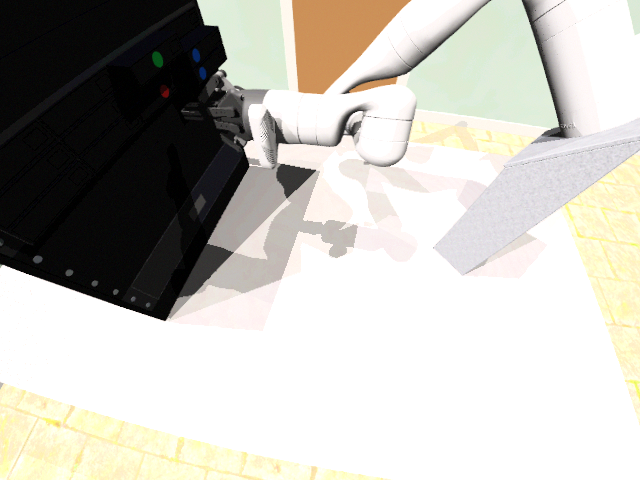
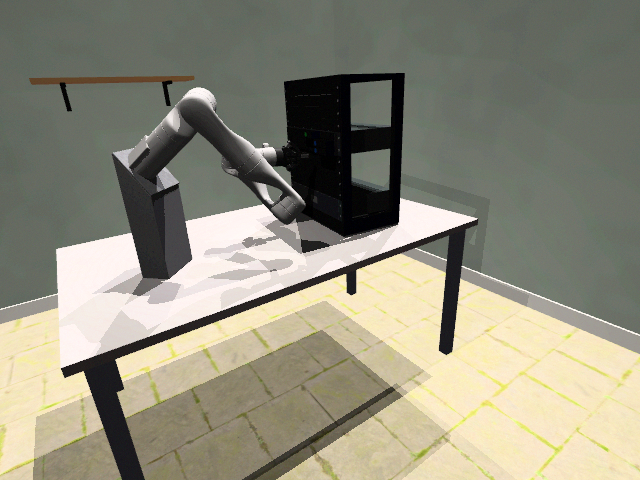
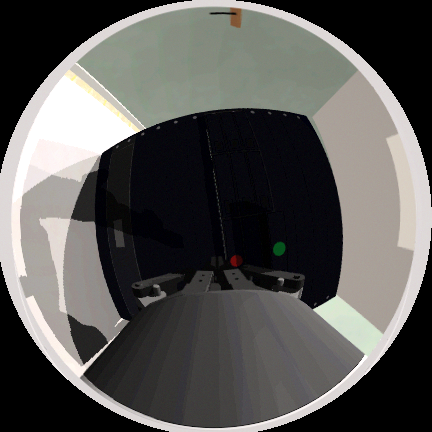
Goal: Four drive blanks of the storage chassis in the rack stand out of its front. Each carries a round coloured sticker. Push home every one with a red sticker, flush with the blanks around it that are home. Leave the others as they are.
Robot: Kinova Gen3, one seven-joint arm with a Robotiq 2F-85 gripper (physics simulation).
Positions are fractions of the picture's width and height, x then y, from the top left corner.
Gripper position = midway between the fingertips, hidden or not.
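Note:
Image 1 shows my gripper (image 1: 0.29, 0.23) together with a black rack (image 1: 0.18, 0.41). In image 2 I see the rack (image 2: 0.50, 0.26). Image 3 shows the rack (image 3: 0.36, 0.49) and my gripper (image 3: 0.50, 0.61).

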